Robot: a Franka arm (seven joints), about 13 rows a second.
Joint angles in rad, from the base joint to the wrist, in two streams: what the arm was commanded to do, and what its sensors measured. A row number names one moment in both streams.
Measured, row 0: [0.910 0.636 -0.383 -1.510 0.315 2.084 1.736]
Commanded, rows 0 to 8: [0.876 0.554 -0.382 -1.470 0.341 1.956 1.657]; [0.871 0.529 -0.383 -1.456 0.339 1.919 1.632]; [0.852 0.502 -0.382 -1.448 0.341 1.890 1.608]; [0.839 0.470 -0.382 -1.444 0.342 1.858 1.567]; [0.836 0.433 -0.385 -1.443 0.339 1.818 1.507]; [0.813 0.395 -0.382 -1.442 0.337 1.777 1.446]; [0.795 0.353 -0.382 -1.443 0.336 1.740 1.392]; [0.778 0.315 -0.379 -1.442 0.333 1.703 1.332]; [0.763 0.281 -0.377 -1.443 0.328 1.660 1.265]
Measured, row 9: [0.806 0.385 -0.389 -1.429 0.315 1.761 1.417]
